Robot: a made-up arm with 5 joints. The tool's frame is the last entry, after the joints. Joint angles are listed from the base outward.
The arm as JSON. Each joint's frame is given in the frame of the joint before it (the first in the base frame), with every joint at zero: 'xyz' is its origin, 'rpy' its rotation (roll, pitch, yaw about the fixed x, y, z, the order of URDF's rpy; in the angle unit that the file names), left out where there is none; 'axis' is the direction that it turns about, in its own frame. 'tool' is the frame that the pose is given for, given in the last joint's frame.
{
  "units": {
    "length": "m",
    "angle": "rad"
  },
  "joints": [
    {
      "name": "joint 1",
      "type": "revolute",
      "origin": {
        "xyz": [
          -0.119,
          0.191,
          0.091
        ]
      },
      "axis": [
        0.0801,
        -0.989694,
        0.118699
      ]
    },
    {
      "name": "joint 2",
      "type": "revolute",
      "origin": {
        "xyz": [
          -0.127,
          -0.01,
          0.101
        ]
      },
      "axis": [
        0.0,
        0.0,
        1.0
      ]
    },
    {
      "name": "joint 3",
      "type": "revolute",
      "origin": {
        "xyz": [
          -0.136,
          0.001,
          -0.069
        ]
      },
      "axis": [
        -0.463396,
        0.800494,
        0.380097
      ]
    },
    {
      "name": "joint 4",
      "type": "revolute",
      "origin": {
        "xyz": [
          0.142,
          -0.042,
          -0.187
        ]
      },
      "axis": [
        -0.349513,
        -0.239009,
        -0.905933
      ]
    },
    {
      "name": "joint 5",
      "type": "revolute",
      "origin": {
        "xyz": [
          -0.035,
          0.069,
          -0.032
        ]
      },
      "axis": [
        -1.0,
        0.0,
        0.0
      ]
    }
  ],
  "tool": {
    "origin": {
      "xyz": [
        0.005,
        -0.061,
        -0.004
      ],
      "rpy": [
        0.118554,
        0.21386,
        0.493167
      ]
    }
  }
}
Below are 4 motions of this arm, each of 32 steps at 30 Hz.
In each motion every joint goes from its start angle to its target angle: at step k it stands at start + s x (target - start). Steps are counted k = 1, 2, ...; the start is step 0. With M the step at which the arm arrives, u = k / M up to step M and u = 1 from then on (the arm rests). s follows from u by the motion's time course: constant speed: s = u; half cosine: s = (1 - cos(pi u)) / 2; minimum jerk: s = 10 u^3 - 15 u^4 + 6 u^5.
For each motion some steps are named. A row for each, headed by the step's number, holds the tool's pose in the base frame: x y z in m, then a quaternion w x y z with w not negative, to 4 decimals.
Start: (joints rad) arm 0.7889 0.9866 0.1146 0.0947 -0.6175
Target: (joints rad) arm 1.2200 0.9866 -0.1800 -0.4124 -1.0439
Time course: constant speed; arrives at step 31
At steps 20, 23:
20: 0.0136 0.1845 -0.1387 0.5381 0.0217 -0.0576 0.8406
23: 0.0195 0.1900 -0.1333 0.5133 0.0230 -0.0473 0.8566

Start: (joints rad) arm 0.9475 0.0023 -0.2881 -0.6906 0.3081
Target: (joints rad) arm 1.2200 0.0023 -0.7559 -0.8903 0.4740
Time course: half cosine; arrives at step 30
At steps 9, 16, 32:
9: -0.0606 0.1540 -0.0682 0.7352 -0.2235 -0.4527 0.4523
16: -0.0573 0.1527 -0.0377 0.6735 -0.2503 -0.5549 0.4195
32: -0.0633 0.1456 -0.0043 0.5794 -0.2788 -0.6752 0.3614

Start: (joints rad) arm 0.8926 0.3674 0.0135 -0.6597 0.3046
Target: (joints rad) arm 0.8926 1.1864 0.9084 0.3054 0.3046
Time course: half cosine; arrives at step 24
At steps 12, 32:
12: -0.0529 0.0770 -0.1444 0.6687 -0.5184 -0.0732 0.5280
32: -0.0119 0.0091 -0.0981 0.5294 -0.7497 -0.0928 0.3861

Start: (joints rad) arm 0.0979 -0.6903 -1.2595 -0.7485 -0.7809
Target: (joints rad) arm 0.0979 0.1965 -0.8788 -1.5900 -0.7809
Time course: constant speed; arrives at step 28
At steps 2, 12, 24, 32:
2: -0.1526 0.1034 0.0460 0.7299 0.2408 -0.5250 0.3656
12: -0.1478 0.1412 0.0124 0.6490 0.3145 -0.3362 0.6057
24: -0.1592 0.1673 -0.0237 0.4412 0.3370 -0.0851 0.8274
32: -0.1636 0.1709 -0.0342 0.3504 0.3282 -0.0010 0.8772

